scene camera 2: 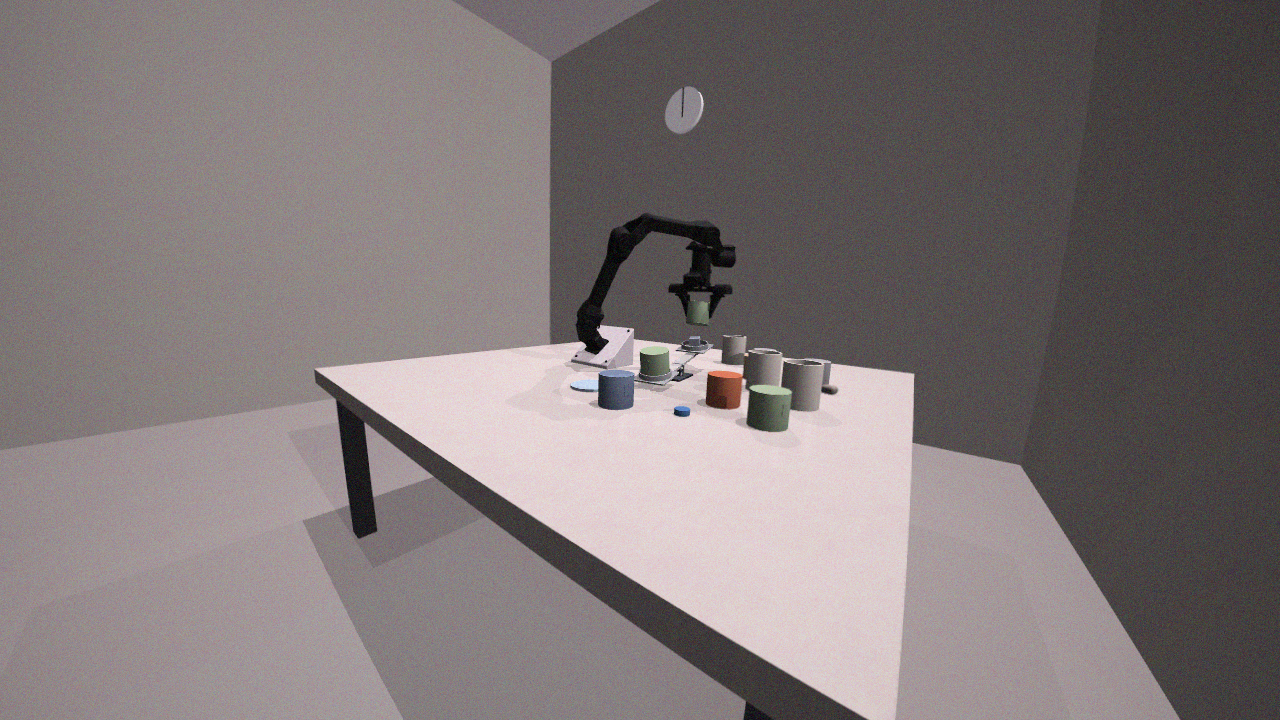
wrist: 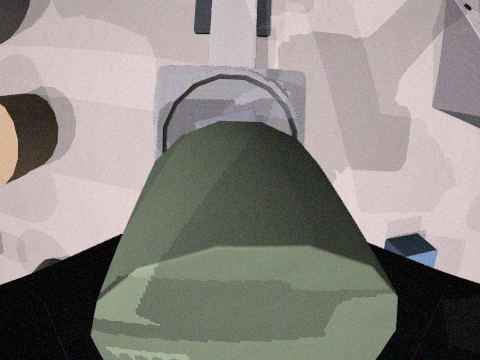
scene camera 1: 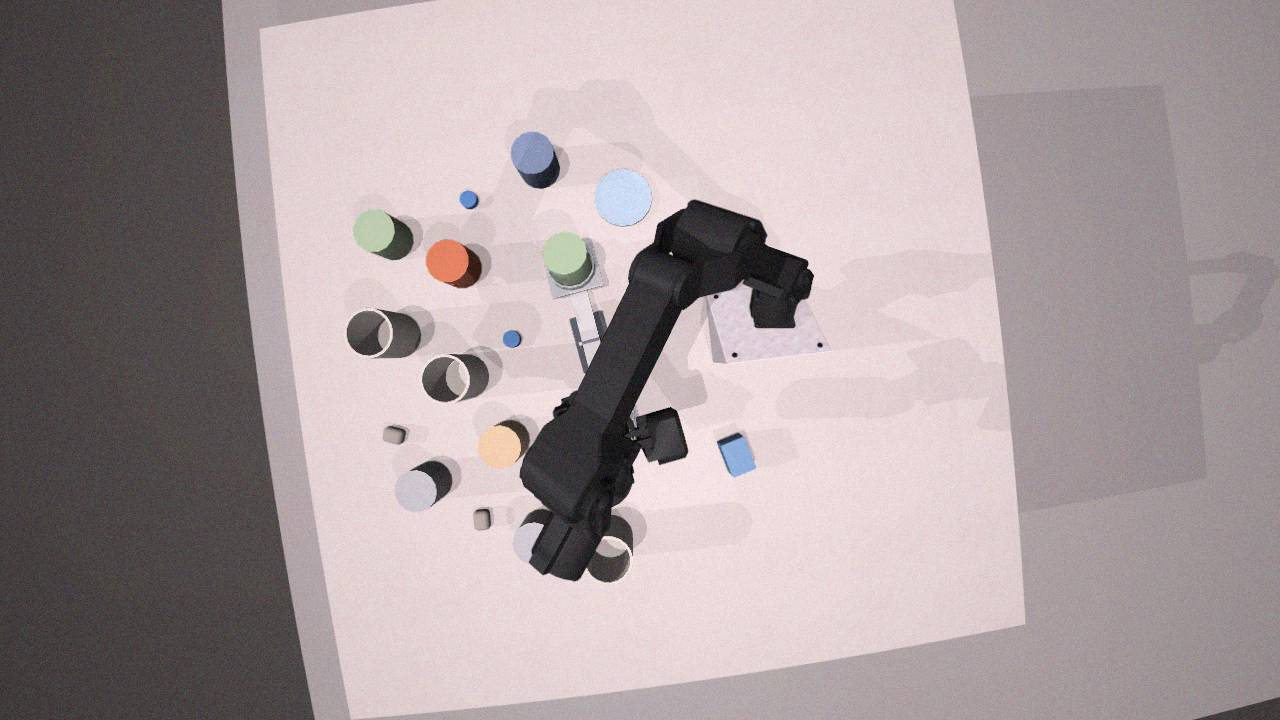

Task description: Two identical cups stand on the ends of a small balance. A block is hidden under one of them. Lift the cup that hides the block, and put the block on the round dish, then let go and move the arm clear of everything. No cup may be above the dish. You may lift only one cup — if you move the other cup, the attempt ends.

Note:
I see my gripper, a blue block, a tan cup, an orange cup and a small balance.
My gripper shows as well in scene camera 2 and in the wrist view.

